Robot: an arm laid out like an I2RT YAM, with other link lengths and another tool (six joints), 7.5 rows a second.
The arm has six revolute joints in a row. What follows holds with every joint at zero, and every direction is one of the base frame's. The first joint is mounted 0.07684 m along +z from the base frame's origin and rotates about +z. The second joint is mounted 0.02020 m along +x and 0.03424 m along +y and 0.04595 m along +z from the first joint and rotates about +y. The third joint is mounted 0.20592 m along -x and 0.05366 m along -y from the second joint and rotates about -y. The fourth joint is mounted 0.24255 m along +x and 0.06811 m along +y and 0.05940 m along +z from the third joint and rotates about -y. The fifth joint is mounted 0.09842 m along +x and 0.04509 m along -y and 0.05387 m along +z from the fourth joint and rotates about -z. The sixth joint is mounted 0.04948 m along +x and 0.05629 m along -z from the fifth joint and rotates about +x. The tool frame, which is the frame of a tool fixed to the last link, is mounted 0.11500 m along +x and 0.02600 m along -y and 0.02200 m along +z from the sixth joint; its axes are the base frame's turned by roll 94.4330, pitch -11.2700 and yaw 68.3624 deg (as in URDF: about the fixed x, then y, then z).
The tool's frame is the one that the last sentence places.
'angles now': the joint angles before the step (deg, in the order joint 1, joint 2, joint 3, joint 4, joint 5, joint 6). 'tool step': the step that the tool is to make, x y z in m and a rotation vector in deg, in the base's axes. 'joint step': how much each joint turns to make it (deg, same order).
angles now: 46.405, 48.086, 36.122, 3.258, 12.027, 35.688
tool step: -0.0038, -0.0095, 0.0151, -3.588, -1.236, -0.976
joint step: 0.003, -2.136, 3.068, -6.232, 1.507, -3.249
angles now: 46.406, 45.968, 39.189, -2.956, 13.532, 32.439
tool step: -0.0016, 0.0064, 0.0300, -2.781, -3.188, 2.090
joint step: 0.356, 1.399, 5.799, -3.201, -1.042, -4.566
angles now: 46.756, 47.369, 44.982, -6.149, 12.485, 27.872
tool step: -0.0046, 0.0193, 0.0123, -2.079, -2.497, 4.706
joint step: 1.147, 2.206, 2.557, 0.531, -3.069, -3.782
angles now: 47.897, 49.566, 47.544, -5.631, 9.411, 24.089
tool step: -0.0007, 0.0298, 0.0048, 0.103, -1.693, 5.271
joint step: 1.409, 4.982, 1.936, 4.464, -3.689, -1.674
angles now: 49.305, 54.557, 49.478, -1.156, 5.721, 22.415
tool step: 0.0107, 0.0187, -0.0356, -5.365, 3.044, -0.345
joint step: 1.143, 7.395, 1.938, -0.507, 1.648, -0.882
